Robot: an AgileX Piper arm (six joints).
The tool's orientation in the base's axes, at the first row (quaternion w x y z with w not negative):
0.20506 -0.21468 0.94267 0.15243
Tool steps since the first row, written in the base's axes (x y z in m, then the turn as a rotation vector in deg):
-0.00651 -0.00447 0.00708 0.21 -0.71 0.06
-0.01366 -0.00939 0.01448 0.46 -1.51 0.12
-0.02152 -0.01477 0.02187 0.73 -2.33 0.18
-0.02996 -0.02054 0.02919 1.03 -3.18 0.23
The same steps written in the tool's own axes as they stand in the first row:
0.00369 0.00060 -0.00992 0.04 -0.70 -0.25
0.00792 0.00118 -0.02050 0.08 -1.49 -0.52
0.01289 0.00169 -0.03147 0.11 -2.31 -0.80
0.01851 0.00213 -0.04271 0.14 -3.17 -1.06

